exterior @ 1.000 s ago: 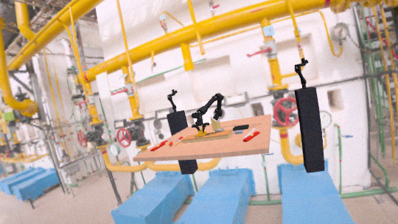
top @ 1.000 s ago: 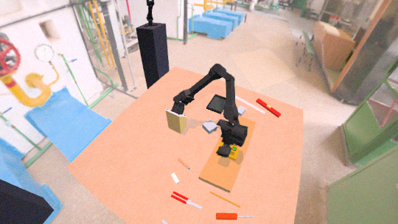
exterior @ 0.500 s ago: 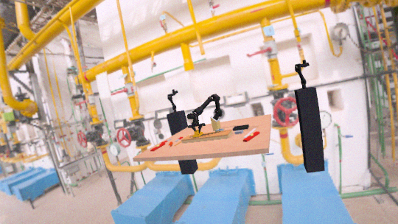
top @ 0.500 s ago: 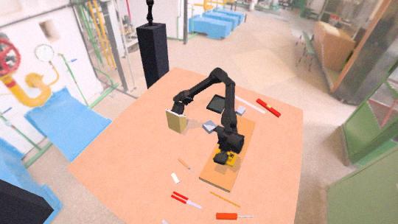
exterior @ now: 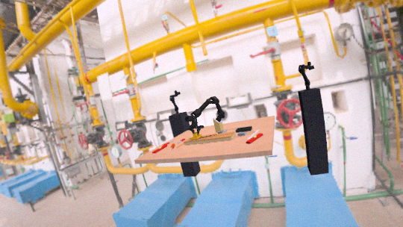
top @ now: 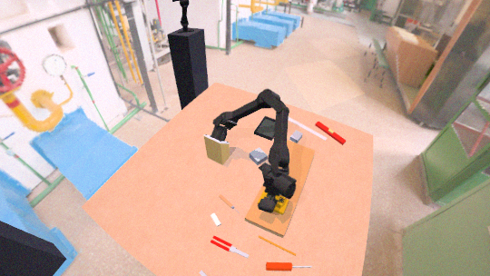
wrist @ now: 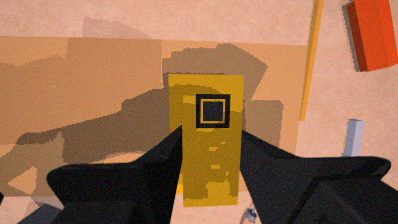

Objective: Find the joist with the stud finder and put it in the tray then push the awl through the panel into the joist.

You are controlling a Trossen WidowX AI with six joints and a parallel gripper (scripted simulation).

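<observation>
Right now my gripper tip is 20 cm past the dark tray, 48 cm to the right of it and 5 cm above it. The rest, counted from my gripper tip: yellow stud finder (1 cm ahead, 2 cm above); then awl (18 cm behind, 8 cm to the right, 6 cm below); then pencil (8 cm ahead, 16 cm to the right, 6 cm below).
</observation>
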